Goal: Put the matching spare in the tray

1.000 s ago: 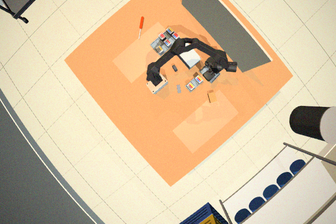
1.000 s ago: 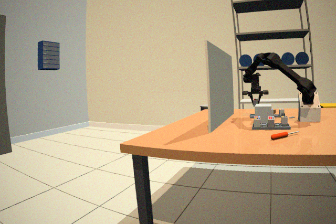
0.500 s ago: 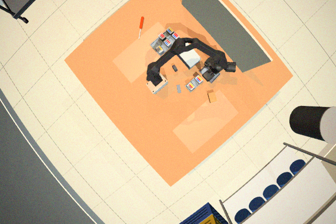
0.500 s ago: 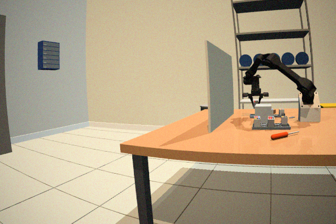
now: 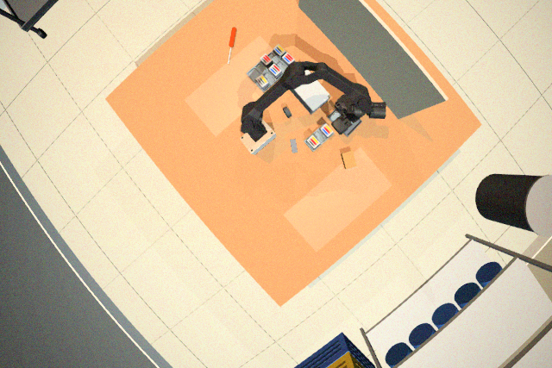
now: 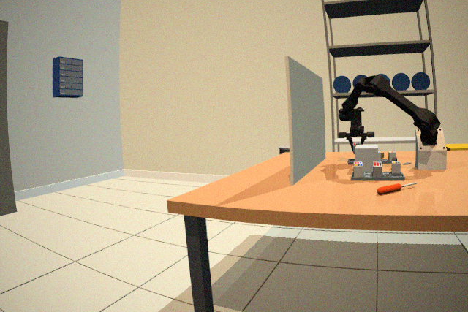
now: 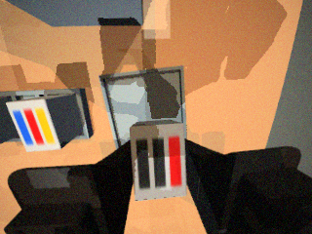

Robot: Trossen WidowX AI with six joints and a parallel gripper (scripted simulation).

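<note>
Right now my gripper tip is 50 mm above the flat grey tray and 10 mm past it. The rest, counted from my gripper tip: tall grey panel (200 mm ahead, 190 mm to the left, 170 mm above); then dark cylinder (190 mm to the left, 180 mm behind, 30 mm below); then mounted unit (200 mm to the left, 50 mm behind).
</note>
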